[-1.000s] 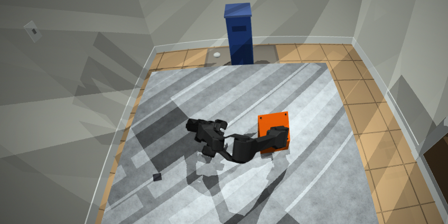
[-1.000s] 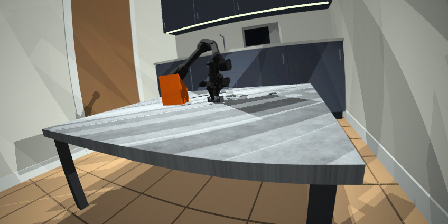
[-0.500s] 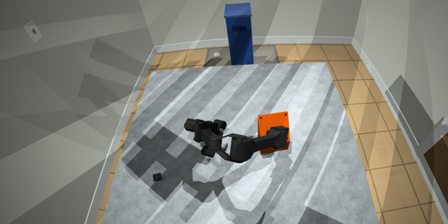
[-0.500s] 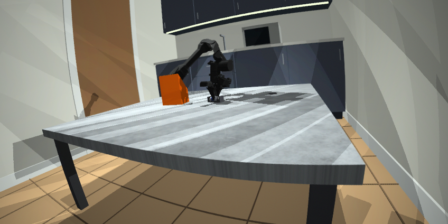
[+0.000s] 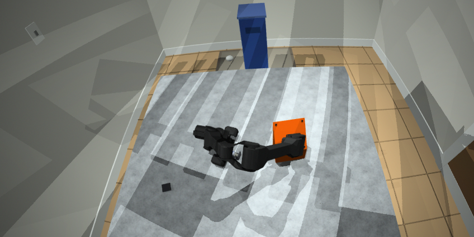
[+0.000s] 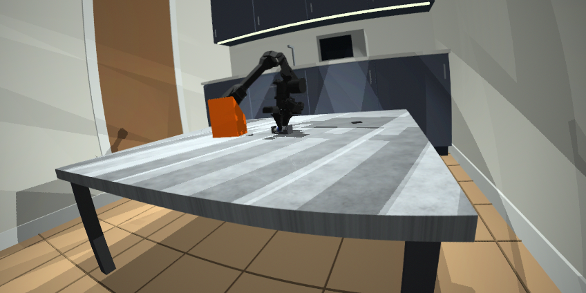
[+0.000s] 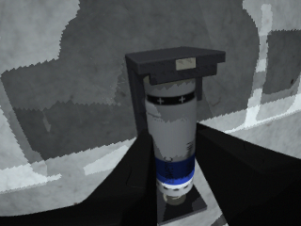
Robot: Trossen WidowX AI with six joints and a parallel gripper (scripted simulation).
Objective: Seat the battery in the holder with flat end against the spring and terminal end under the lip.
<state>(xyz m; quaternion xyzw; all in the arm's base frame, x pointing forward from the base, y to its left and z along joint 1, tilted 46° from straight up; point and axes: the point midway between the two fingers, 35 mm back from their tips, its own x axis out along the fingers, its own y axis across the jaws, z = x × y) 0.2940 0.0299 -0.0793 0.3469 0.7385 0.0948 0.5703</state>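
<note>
My gripper tip is 1 cm below the battery.
</note>
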